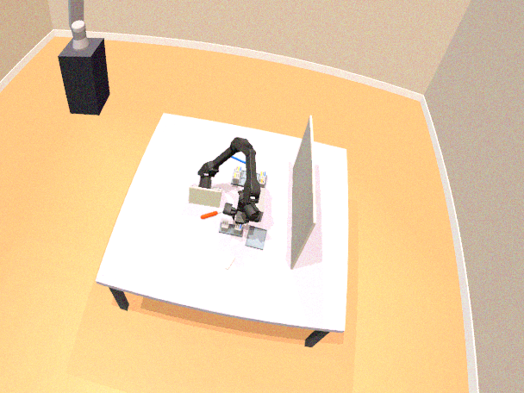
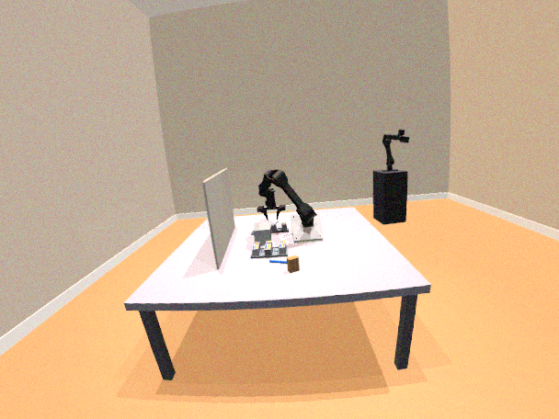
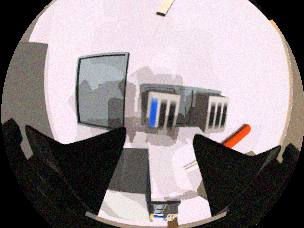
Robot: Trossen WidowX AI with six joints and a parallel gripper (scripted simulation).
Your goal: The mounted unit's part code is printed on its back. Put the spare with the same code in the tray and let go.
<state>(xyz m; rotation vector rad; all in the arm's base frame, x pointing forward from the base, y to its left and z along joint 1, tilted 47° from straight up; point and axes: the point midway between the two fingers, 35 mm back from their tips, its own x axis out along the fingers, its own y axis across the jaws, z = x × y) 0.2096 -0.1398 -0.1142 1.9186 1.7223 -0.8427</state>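
Now: gripper tip 100 mm short of the grey-blue tray, 40 mm to the left of it and 80 mm above it. From my gripper tip the other things lie so: grey spare (70 mm behind, 40 mm below); beige strip (30 mm behind, 210 mm to the right, 80 mm below); white block (70 mm ahead, 160 mm to the left, 30 mm below).
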